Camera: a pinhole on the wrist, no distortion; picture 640 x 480 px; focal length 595.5 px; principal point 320.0 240.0 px. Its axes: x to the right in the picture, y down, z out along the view. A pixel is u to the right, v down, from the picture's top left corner.
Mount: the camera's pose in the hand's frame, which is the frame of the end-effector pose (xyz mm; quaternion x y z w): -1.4 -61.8 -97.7 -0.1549 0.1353 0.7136 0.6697
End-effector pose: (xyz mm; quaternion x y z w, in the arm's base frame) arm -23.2 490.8 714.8 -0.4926 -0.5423 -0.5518 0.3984
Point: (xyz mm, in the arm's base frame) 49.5 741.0 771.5
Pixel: 265 111
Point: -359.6 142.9 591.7
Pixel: behind the camera
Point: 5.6 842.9 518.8
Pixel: 98 450
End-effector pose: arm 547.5 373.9 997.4 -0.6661 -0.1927 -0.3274 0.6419
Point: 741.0 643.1 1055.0
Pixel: 239 25
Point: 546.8 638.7 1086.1
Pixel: outside the picture
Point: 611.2 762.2 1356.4
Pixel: outside the picture
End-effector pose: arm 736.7 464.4 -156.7 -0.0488 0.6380 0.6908 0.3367
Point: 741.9 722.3 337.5
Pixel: 606 346
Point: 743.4 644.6 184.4
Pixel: 586 337
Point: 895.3 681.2 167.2
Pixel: 422 447
